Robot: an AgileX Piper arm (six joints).
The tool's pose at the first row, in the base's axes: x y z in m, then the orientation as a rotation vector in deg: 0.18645 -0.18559 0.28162 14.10 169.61 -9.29
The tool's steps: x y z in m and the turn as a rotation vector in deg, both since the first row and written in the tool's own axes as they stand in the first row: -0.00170 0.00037 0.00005 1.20 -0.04 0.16; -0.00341 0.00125 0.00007 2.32 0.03 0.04; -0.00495 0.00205 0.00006 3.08 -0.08 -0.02; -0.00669 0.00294 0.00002 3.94 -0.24 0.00; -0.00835 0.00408 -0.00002 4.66 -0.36 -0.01; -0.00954 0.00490 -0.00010 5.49 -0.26 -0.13; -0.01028 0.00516 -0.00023 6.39 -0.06 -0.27; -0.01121 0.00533 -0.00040 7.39 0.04 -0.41; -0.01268 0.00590 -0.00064 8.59 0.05 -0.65
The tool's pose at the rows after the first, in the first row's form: 0.18817 -0.18550 0.28183 14.49 169.52 -11.05; 0.18999 -0.18490 0.28203 14.46 169.58 -12.73; 0.19163 -0.18435 0.28223 14.45 169.45 -13.87; 0.19347 -0.18374 0.28249 14.57 169.24 -15.15; 0.19527 -0.18288 0.28271 14.63 169.08 -16.23; 0.19656 -0.18225 0.28292 14.57 169.14 -17.47; 0.19730 -0.18209 0.28315 14.50 169.29 -18.82; 0.19821 -0.18205 0.28346 14.44 169.32 -20.32; 0.19970 -0.18169 0.28390 14.23 169.24 -22.13
